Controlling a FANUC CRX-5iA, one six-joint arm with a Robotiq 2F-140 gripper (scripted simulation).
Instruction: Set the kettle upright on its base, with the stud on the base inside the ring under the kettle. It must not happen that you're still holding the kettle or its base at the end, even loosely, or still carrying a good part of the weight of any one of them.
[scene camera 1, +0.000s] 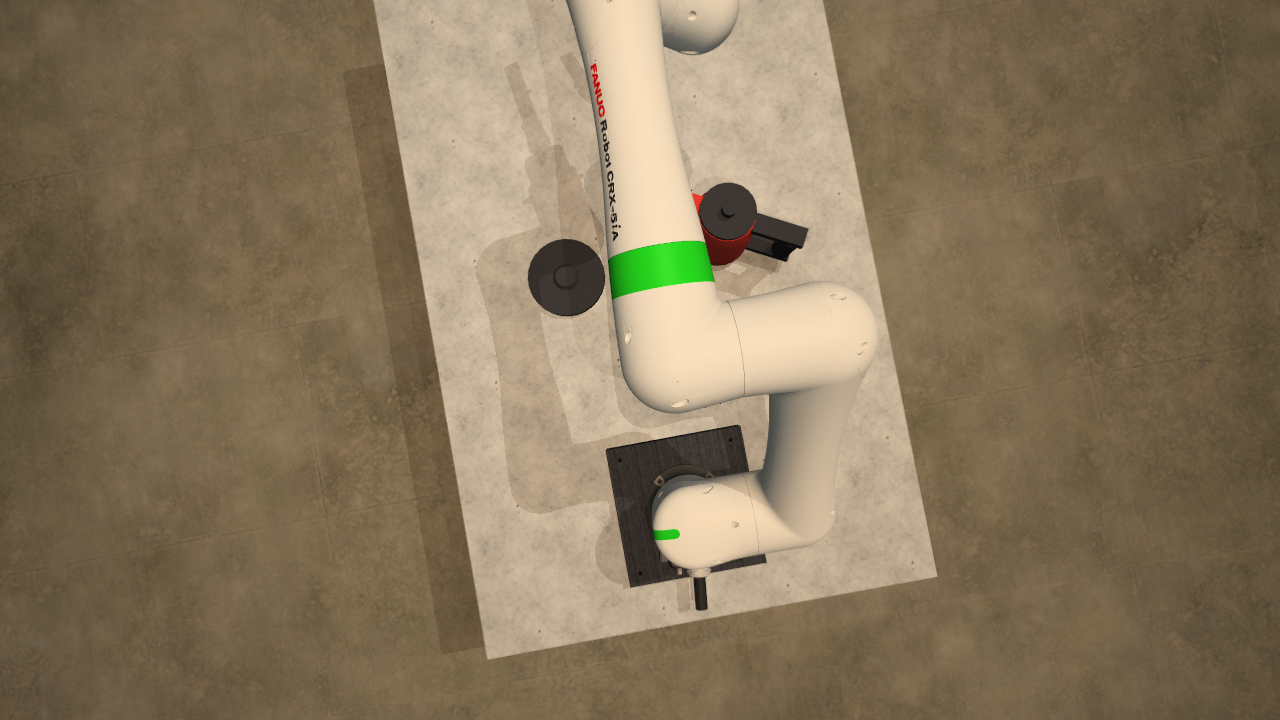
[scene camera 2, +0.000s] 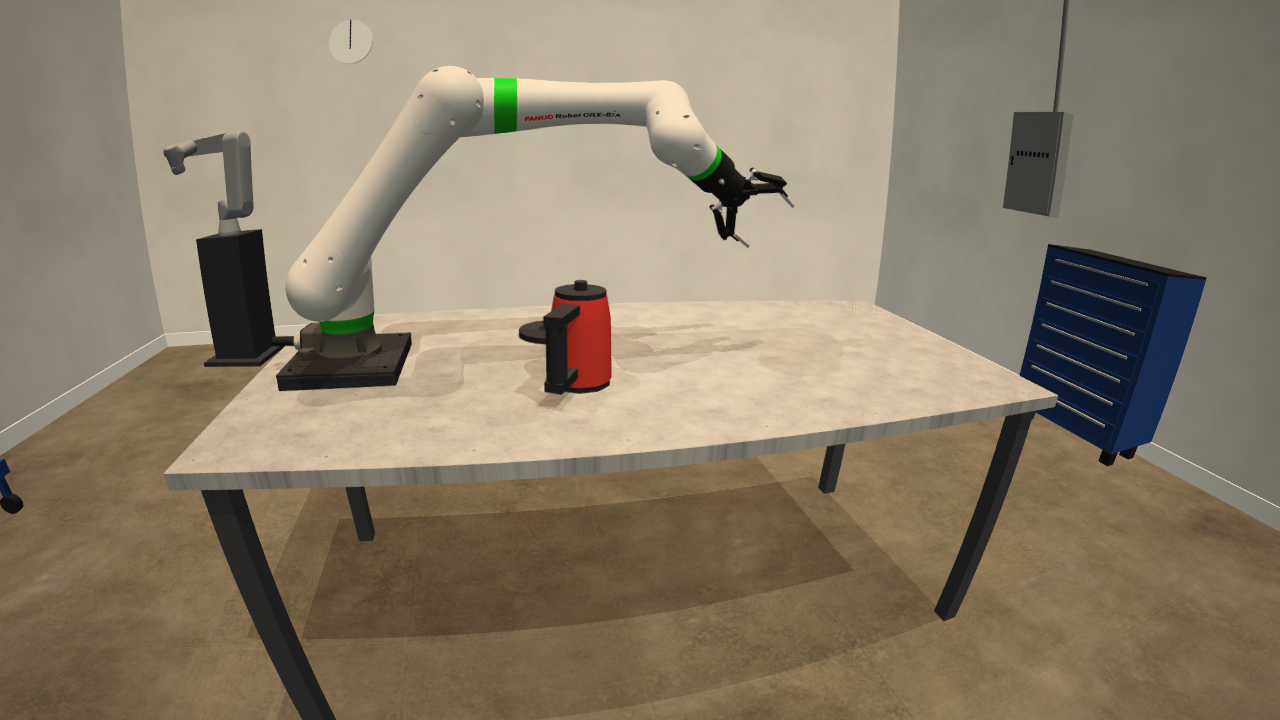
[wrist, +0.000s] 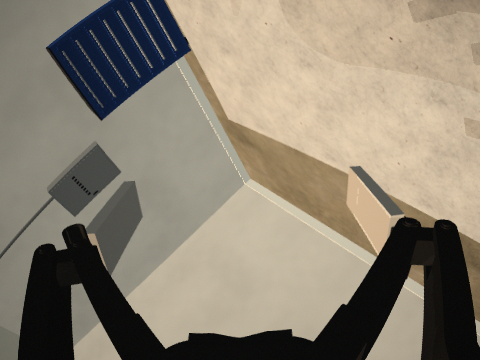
In view: the gripper (scene camera 2: 768, 223) and a round dark base (scene camera 1: 566, 277).
The gripper shows as well in the wrist view (wrist: 242, 193). The wrist view does not show the round dark base: it is out of frame.
